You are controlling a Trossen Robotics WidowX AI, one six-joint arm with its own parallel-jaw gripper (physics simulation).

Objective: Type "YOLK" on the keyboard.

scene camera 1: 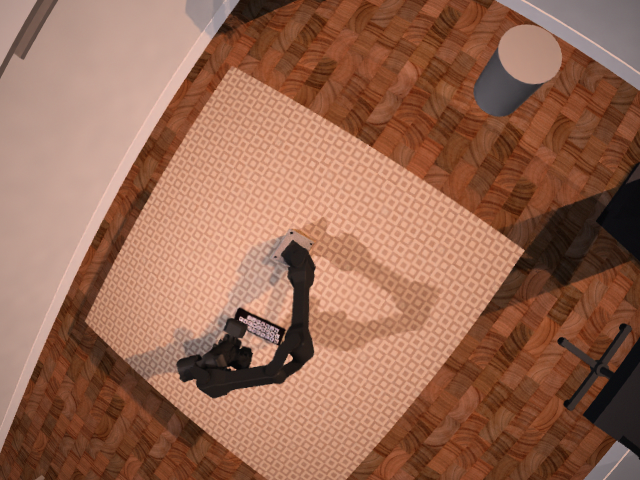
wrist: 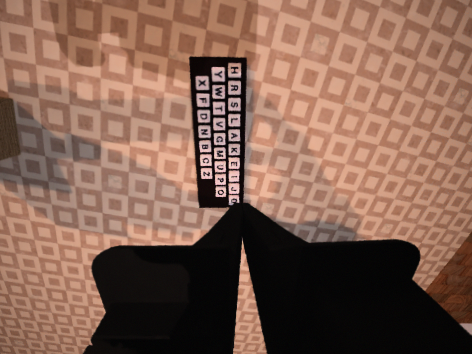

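Where they show: gripper, between the fingertips: (scene camera 1: 237,341) (wrist: 240,210); arm's base, origin of its link: (scene camera 1: 292,251).
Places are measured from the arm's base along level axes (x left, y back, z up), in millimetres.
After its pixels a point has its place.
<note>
The small black keyboard (scene camera 1: 259,326) @(x 64, y -307, z -72 mm) (wrist: 219,131) @(x 74, y -310, z -77 mm) with pale letter keys lies on the patterned mat (scene camera 1: 361,180) @(x 15, y 334, z -89 mm) (wrist: 320,150) @(x 91, y -457, z -89 mm). In the wrist view its letters appear turned sideways. The Y key (wrist: 218,74) @(x 136, y -290, z -72 mm) is near the top, the L key (wrist: 234,120) @(x 93, y -324, z -72 mm) and K key (wrist: 234,150) @(x 57, y -335, z -72 mm) are in the right row, and the O key (wrist: 220,192) @(x -6, y -335, z -72 mm) is near the bottom. My gripper (wrist: 240,210) @(x 55, y -332, z 74 mm) is shut and empty, raised above the mat; its tips appear beside the partly covered lower-right key. In the scene view the dark wrist parts are beside the keyboard, and the fingertips are hard to make out.
The arm's pale base plate (scene camera 1: 305,239) @(x 5, y 58, z -11 mm) stands on the mat, up and right of the keyboard. A grey cylinder with a pale top (scene camera 1: 529,54) stands on the wood floor at upper right. Dark furniture with crossed legs (scene camera 1: 597,365) is at the right edge.
</note>
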